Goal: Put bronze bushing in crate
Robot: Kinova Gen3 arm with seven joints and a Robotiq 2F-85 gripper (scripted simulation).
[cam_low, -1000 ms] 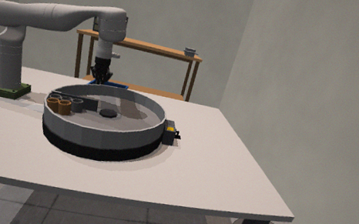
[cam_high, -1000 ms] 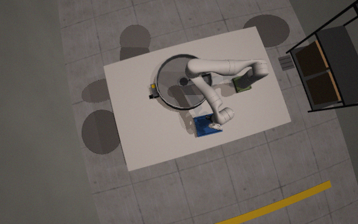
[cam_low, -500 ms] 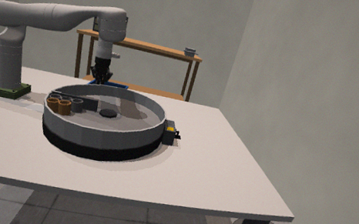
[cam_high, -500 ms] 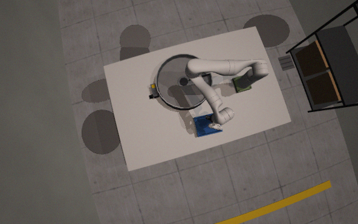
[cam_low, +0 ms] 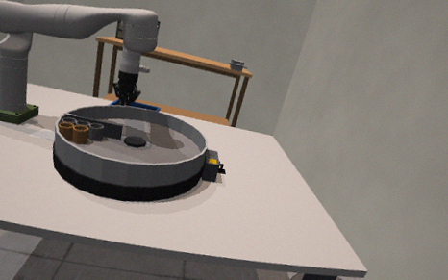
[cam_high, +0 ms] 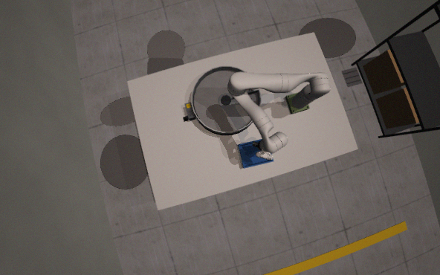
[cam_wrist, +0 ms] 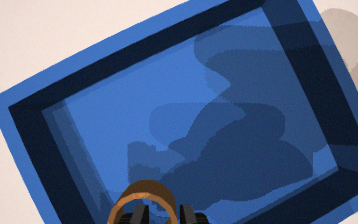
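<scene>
Now: the blue crate 40 mm ahead of my hand, 30 mm to the left of it and 30 mm below it. The rest, counted from my hand: round grey turning table 340 mm to the right, 100 mm ahead.
</scene>
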